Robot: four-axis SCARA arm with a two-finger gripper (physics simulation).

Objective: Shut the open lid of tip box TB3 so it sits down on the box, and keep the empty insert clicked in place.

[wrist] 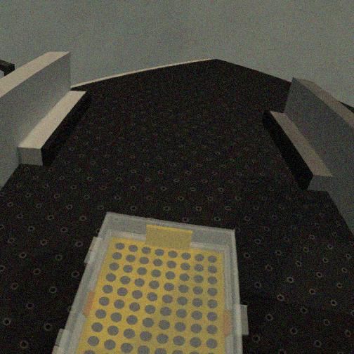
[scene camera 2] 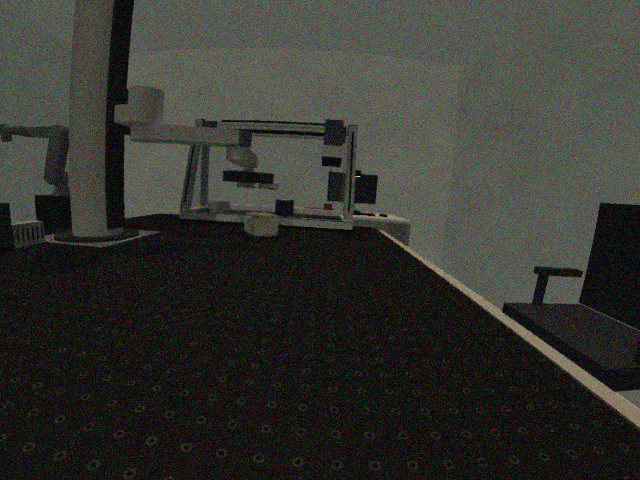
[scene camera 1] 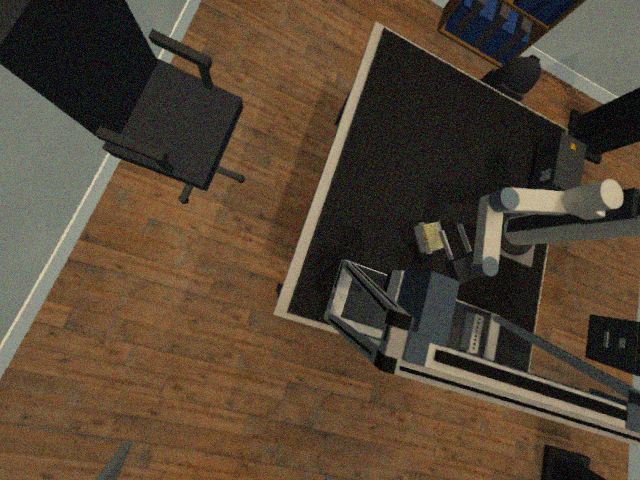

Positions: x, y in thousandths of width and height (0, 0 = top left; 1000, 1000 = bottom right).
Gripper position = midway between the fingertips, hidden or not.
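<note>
Scene camera 2 shows the gripper (scene camera 2: 415, 389). The wrist view shows the gripper (wrist: 510, 236) as well as a translucent lid (wrist: 411, 787).
</note>
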